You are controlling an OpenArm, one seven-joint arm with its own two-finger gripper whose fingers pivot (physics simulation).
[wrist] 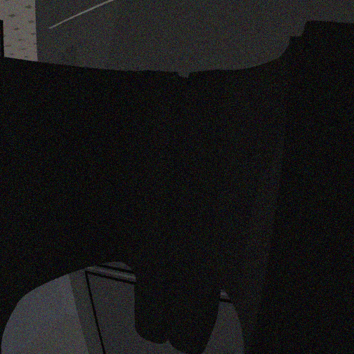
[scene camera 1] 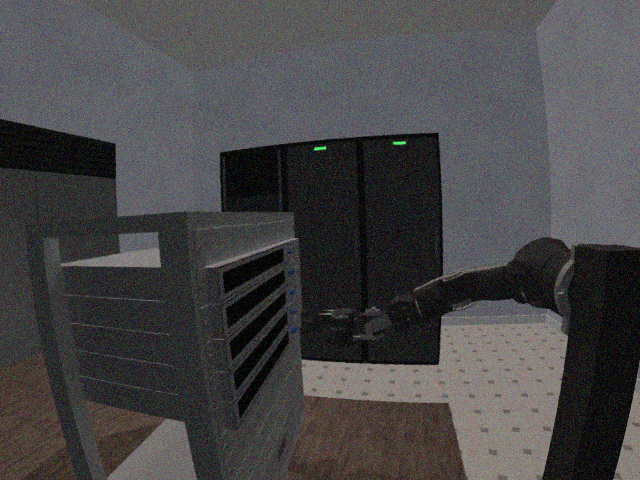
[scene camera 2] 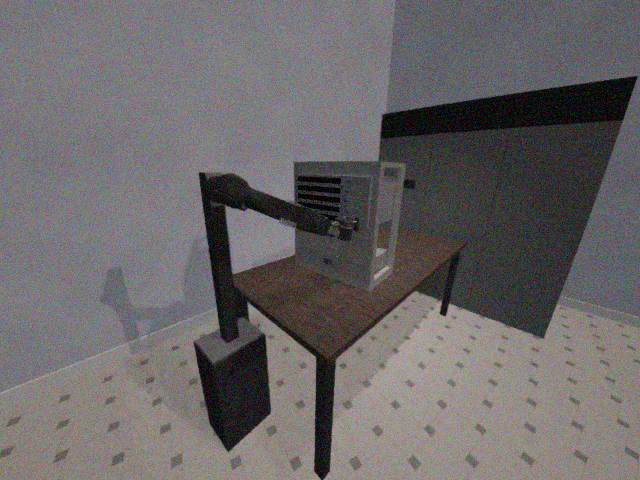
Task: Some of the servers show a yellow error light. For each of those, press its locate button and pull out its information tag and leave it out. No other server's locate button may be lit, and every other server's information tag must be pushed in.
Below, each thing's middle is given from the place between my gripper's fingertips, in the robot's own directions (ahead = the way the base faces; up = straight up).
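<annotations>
That arm pedestal (scene camera 2: 236, 390) is a long way below my hand, and it's also well to the left of it and well behind it.
</annotations>
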